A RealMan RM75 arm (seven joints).
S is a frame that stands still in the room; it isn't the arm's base.
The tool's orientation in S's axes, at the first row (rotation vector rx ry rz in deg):
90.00, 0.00, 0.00
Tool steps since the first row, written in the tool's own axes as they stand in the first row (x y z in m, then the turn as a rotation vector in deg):
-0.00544, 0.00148, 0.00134, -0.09, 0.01, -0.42
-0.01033, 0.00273, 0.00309, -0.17, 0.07, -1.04
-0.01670, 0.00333, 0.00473, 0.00, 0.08, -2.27
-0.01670, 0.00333, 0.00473, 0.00, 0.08, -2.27
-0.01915, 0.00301, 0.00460, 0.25, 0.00, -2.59
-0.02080, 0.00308, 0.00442, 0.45, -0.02, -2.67
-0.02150, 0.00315, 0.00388, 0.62, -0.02, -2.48
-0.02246, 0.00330, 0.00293, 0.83, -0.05, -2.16
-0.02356, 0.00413, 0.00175, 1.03, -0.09, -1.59
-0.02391, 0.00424, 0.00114, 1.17, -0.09, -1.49
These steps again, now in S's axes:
-0.00544, -0.00134, 0.00148, -0.09, 0.42, 0.01
-0.01033, -0.00309, 0.00273, -0.17, 1.04, 0.07
-0.01670, -0.00473, 0.00333, 0.00, 2.27, 0.08
-0.01670, -0.00473, 0.00333, 0.00, 2.27, 0.08
-0.01915, -0.00460, 0.00301, 0.25, 2.59, 0.00
-0.02080, -0.00442, 0.00308, 0.45, 2.67, -0.02
-0.02150, -0.00388, 0.00315, 0.62, 2.48, -0.02
-0.02246, -0.00293, 0.00330, 0.83, 2.16, -0.05
-0.02356, -0.00175, 0.00413, 1.03, 1.59, -0.09
-0.02391, -0.00114, 0.00424, 1.17, 1.49, -0.09

